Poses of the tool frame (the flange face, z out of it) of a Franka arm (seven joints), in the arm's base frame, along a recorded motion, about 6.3 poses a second.
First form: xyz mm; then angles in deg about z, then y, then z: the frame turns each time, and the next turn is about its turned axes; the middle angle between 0 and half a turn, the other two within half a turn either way.
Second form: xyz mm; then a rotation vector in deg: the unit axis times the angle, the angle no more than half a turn. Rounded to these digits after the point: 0 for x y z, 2 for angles.
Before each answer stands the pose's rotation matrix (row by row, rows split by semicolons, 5 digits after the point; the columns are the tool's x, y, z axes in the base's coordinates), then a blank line. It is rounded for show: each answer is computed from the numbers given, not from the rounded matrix.
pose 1, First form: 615, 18, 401, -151.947, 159.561, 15.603
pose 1, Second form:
0.92297 0.23053 -0.30818; 0.18707 -0.96852 -0.16423; -0.33634 0.09393 -0.93704

615, 18, 401, 169.07, 18.44, -28.46
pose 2, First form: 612, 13, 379, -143.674, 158.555, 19.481
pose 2, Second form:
0.90451 0.30838 -0.29456; 0.25112 -0.94342 -0.21658; -0.34468 0.12193 -0.93077

612, 13, 379, 165.87, 24.56, -28.06
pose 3, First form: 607, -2, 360, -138.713, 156.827, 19.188
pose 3, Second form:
0.86928 0.39613 -0.29569; 0.32593 -0.90904 -0.25965; -0.37165 0.12933 -0.91932

607, -2, 360, 162.74, 31.78, -29.37
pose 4, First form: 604, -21, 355, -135.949, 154.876, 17.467
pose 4, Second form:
0.82942 0.46792 -0.30515; 0.38476 -0.87453 -0.29521; -0.40500 0.12744 -0.90539

604, -21, 355, 159.84, 37.76, -31.45
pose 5, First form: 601, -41, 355, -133.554, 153.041, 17.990
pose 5, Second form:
0.80797 0.49961 -0.31238; 0.40158 -0.85486 -0.32856; -0.43119 0.14002 -0.89133

601, -41, 355, 157.43, 39.92, -32.94
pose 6, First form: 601, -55, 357, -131.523, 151.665, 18.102
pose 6, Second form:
0.78724 0.53034 -0.31464; 0.42039 -0.83486 -0.35535; -0.45113 0.14747 -0.88019

601, -55, 357, 155.39, 42.18, -33.98
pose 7, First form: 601, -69, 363, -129.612, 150.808, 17.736
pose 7, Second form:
0.76483 0.56420 -0.31097; 0.44634 -0.81216 -0.37574; -0.46456 0.14858 -0.87299

601, -69, 363, 153.63, 45.00, -34.54
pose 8, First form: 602, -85, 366, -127.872, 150.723, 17.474
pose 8, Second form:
0.74780 0.59217 -0.30022; 0.47244 -0.79232 -0.38603; -0.46647 0.14684 -0.87227

602, -85, 366, 152.53, 47.59, -34.27
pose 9, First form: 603, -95, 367, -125.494, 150.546, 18.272
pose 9, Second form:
0.73535 0.61461 -0.28550; 0.49116 -0.77362 -0.40035; -0.46693 0.15417 -0.87075

603, -95, 367, 151.24, 49.48, -33.67
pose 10, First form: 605, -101, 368, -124.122, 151.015, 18.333
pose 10, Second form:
0.72618 0.63148 -0.27183; 0.51096 -0.76026 -0.40116; -0.45999 0.15242 -0.87475

605, -101, 368, 150.81, 51.26, -32.84
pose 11, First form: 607, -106, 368, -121.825, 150.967, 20.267
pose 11, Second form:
0.72684 0.63735 -0.25592; 0.51424 -0.75201 -0.41235; -0.45527 0.16811 -0.87434

607, -106, 368, 150.00, 51.52, -31.81
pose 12, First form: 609, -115, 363, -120.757, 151.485, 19.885
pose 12, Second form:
0.71486 0.65526 -0.24414; 0.53613 -0.73774 -0.41024; -0.44893 0.16238 -0.87869

609, -115, 363, 149.65, 53.52, -31.13
